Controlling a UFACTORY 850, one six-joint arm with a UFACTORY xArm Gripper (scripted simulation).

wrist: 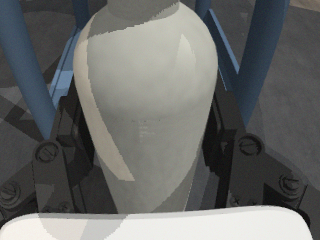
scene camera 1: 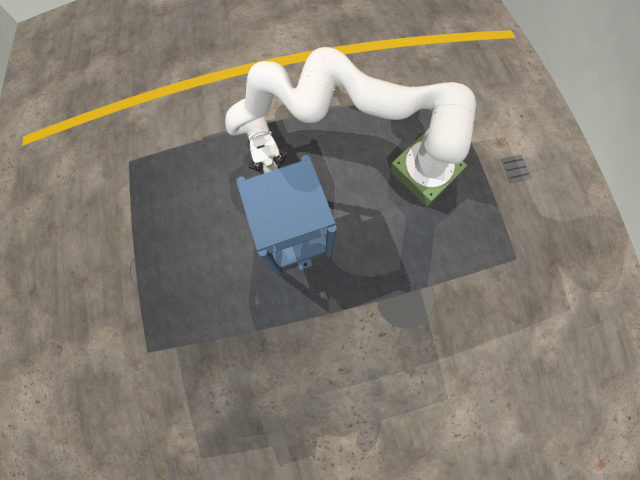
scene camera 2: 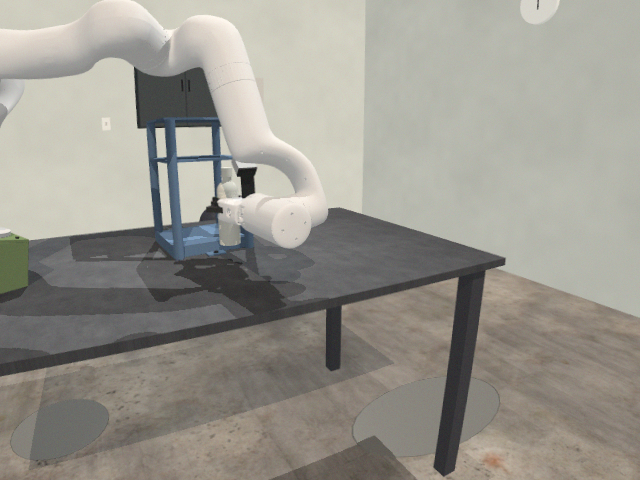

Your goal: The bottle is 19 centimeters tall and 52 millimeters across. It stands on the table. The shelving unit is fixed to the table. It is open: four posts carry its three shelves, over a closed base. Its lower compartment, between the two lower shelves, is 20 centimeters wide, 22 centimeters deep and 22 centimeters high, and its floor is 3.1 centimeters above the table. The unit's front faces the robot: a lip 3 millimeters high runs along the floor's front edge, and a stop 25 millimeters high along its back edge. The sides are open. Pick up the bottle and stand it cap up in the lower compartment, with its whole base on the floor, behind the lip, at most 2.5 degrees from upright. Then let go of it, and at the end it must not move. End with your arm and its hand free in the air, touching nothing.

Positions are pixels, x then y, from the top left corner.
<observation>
My gripper shows in the wrist view (146, 87), in scene camera 1 and in scene camera 2. One and the same spot on my gripper: (scene camera 2: 211, 209) is (scene camera 1: 283, 151).
</observation>
